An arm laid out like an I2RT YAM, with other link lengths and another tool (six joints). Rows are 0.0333 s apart.
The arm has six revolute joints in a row. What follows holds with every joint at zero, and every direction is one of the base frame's.
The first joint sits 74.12 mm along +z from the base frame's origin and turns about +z.
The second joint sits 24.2 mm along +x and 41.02 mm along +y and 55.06 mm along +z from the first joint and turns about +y.
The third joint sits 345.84 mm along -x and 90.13 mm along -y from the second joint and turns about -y.
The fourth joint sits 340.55 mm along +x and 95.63 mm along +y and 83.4 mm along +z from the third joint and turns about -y.
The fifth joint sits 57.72 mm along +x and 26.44 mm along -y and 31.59 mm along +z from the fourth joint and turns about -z.
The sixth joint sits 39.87 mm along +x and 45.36 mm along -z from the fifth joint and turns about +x.
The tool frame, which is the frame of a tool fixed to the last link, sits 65 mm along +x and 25 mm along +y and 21 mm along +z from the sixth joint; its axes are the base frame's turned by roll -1.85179, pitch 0.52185 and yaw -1.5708 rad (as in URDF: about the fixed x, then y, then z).
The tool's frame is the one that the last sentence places.
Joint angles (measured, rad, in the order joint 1, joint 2, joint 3, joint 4, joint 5, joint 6), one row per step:
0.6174 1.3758 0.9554 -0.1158 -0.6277 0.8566
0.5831 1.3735 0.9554 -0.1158 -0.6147 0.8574
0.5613 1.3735 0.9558 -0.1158 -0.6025 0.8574
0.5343 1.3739 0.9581 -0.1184 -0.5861 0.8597
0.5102 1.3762 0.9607 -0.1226 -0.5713 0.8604
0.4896 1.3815 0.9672 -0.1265 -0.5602 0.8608
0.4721 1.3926 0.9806 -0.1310 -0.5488 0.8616
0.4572 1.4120 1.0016 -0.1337 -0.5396 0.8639
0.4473 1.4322 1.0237 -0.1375 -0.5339 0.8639
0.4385 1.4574 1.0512 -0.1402 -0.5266 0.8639
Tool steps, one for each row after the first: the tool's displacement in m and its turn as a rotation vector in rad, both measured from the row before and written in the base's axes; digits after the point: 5 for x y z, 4 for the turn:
0.01151 -0.01153 0.00053 -0.0040 -0.0049 -0.0458
0.00774 -0.00753 -0.00018 -0.0050 -0.0037 -0.0323
0.00965 -0.00963 0.00008 -0.0068 -0.0018 -0.0421
0.00867 -0.00867 -0.00071 -0.0083 0.0002 -0.0371
0.00817 -0.00696 0.00007 -0.0061 0.0000 -0.0303
0.00907 -0.00516 0.00086 -0.0059 -0.0001 -0.0276
0.01073 -0.00307 0.00125 -0.0038 0.0007 -0.0238
0.00930 -0.00106 0.00127 -0.0035 0.0004 -0.0148
0.01082 -0.00010 0.00163 -0.0036 -0.0013 -0.0150

